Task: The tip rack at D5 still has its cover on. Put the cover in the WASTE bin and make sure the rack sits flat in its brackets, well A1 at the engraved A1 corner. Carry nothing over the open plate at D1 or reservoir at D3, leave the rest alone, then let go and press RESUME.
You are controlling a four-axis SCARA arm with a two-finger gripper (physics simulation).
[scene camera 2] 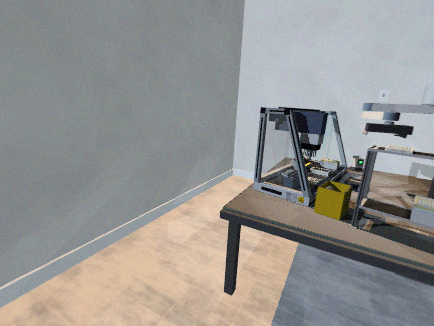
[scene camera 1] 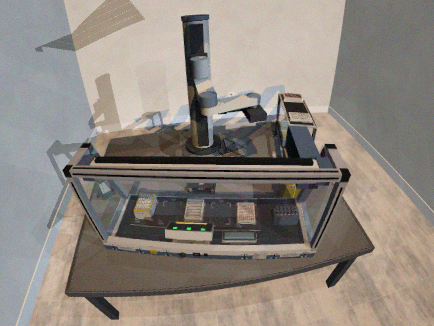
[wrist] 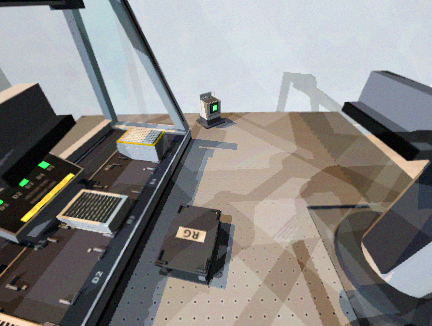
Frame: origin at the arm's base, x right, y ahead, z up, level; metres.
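Seen in the pictures: gripper, fingertip midpoint: [scene camera 2: 379, 132] [scene camera 1: 221, 118] [wrist: 213, 95]; arm's base, origin of the base link: [scene camera 1: 203, 144] [wrist: 394, 262].
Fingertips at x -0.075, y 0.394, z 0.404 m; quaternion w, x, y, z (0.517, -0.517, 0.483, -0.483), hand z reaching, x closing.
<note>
Offsets run from my fingertips to a thing's middle. "spot": to the spot under its first point.
The tip rack [scene camera 1: 145, 206] [wrist: 141, 144], pale with a yellow band, stands in the last deck slot past the D4 mark. Whether its cover is on, how it seats and its A1 corner are too small to tell. The yellow bin @(dy +0.172, dx -0.374, dz -0.324 m) [scene camera 1: 291, 190] [scene camera 2: 332, 201] stands beside the enclosure. The ribbed reservoir @(dy +0.274, dx +0.179, dz -0.330 m) [scene camera 1: 194, 210] [wrist: 95, 210] is at D3. The plate [scene camera 1: 246, 213] is further right in scene camera 1. A small device with a green screen @(dy -0.002, dx +0.685, dz -0.312 m) [scene camera 2: 359, 162] [wrist: 211, 108] stands on the table; no RESUME lettering is readable. My gripper [scene camera 1: 255, 115] [scene camera 2: 389, 130] [wrist: 213, 95] is open and empty, high behind the enclosure.
A black box marked RG @(dy +0.052, dx +0.122, dz -0.364 m) [wrist: 187, 242] lies beside the deck edge. A panel with green lights [scene camera 1: 189, 230] [wrist: 37, 192] faces the deck. The glass enclosure's top beam @(spot: dy +0.510, dx +0.126, dz +0.103 m) [scene camera 1: 205, 171] spans the deck. A shelf frame @(spot: dy +0.071, dx -0.501, dz -0.202 m) [scene camera 2: 364, 187] stands beside the bin. A dark tube rack [scene camera 1: 286, 213] is at the deck's right.
</note>
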